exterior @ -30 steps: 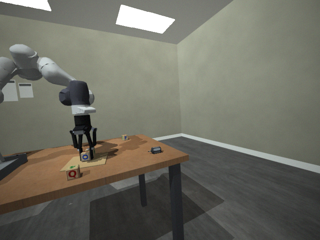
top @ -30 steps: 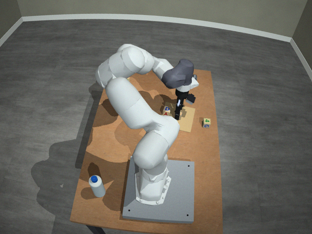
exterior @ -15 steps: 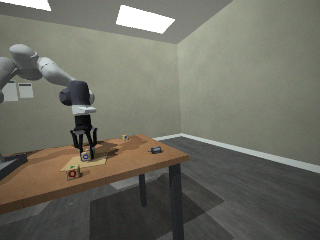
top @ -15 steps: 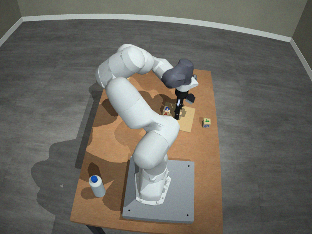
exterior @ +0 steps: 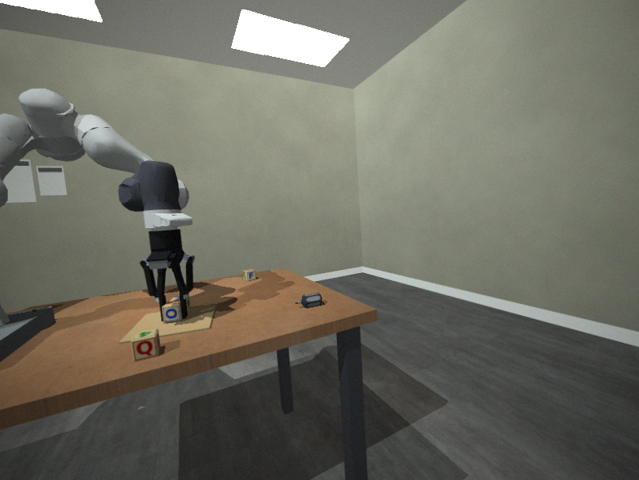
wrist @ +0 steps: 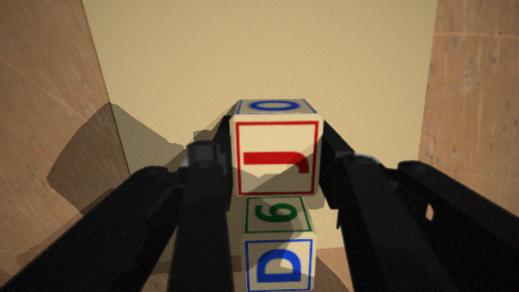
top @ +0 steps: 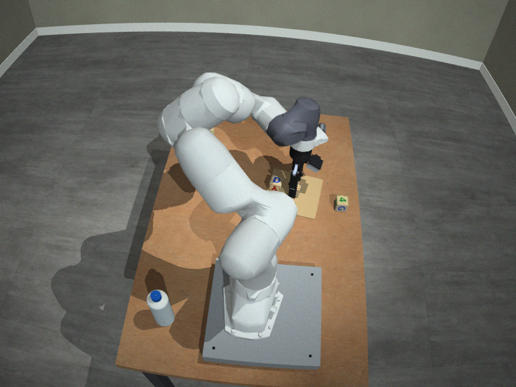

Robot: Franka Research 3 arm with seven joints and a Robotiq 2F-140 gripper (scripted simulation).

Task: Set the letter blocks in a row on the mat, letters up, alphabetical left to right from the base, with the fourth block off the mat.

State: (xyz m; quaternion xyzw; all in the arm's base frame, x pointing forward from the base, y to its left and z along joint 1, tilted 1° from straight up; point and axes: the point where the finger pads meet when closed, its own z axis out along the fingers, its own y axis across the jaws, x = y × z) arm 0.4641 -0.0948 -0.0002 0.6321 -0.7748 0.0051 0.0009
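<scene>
My gripper is now 40 mm above the tan mat. The rest, counted from my hand: small dark object (360 mm ahead, 100 mm to the right, 20 mm below); block (40 mm behind, 180 mm to the right, 20 mm below).
</scene>
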